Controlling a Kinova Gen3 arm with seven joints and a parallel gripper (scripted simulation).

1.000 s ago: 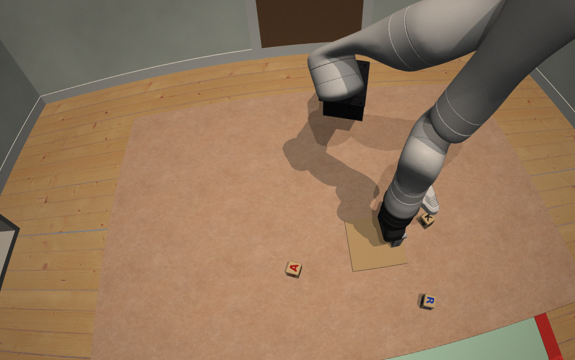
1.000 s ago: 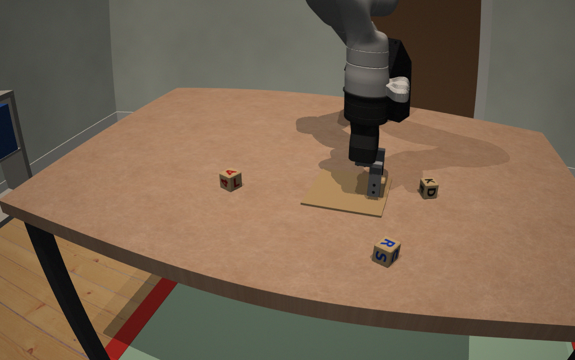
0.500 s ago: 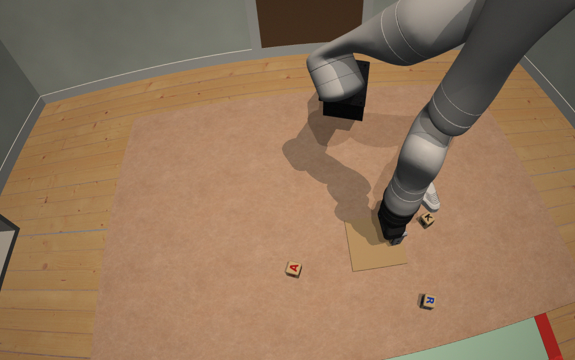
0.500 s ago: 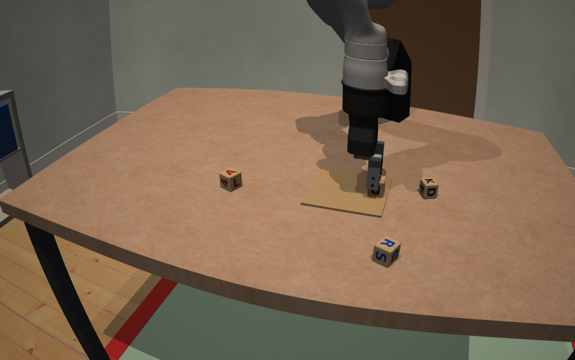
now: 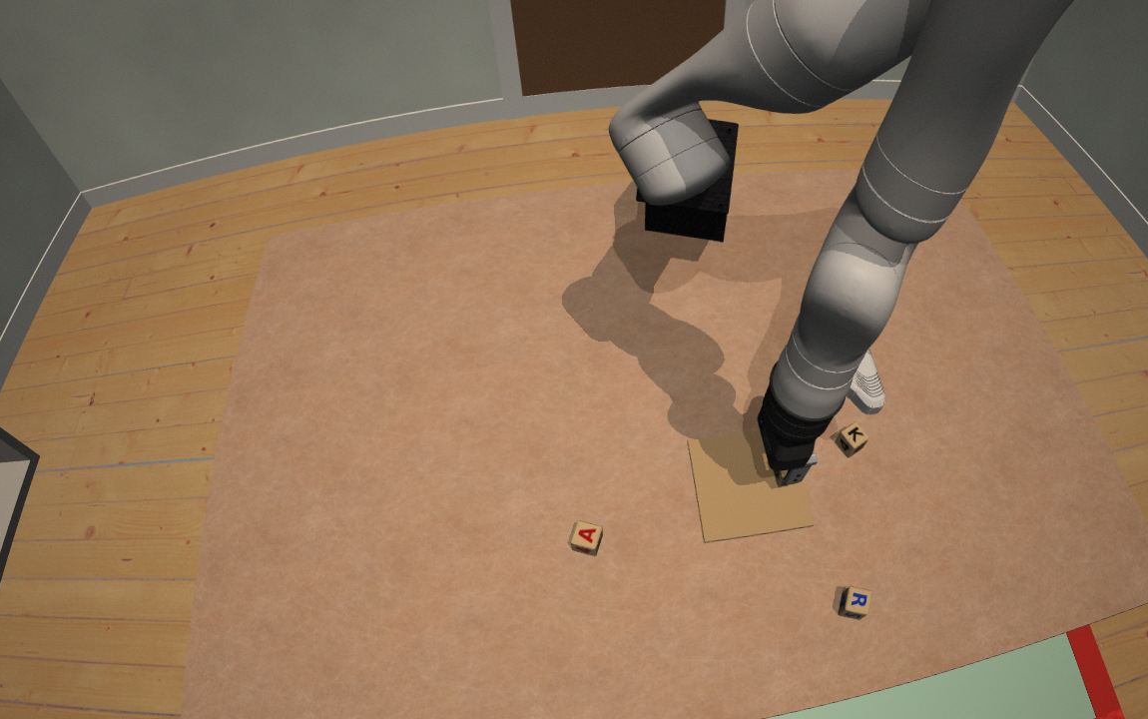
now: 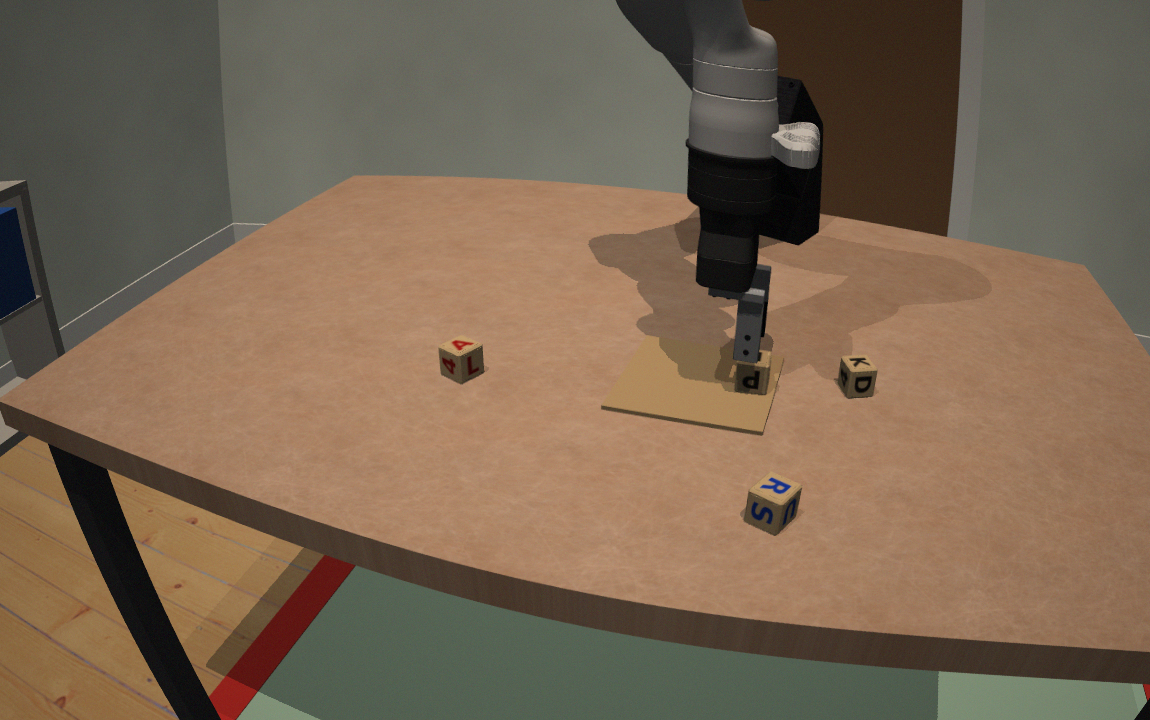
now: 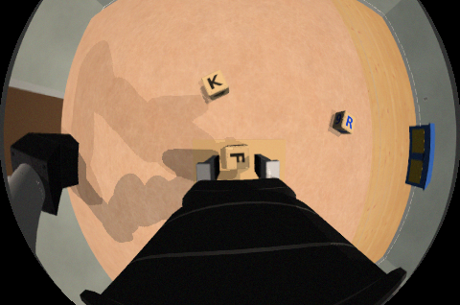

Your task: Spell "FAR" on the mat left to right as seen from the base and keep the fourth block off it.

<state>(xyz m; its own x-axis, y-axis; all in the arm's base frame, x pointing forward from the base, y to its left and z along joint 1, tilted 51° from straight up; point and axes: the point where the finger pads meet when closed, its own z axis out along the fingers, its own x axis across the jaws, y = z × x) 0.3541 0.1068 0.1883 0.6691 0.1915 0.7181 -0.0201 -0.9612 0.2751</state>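
The F block is 40 mm below my hand and 10 mm to the left of it. From my hand the other things lie so: R block 190 mm ahead, 50 mm to the left, 40 mm below; then tan mat 60 mm below, 40 mm to the right; then K block 110 mm to the left, 40 mm below, 30 mm behind.
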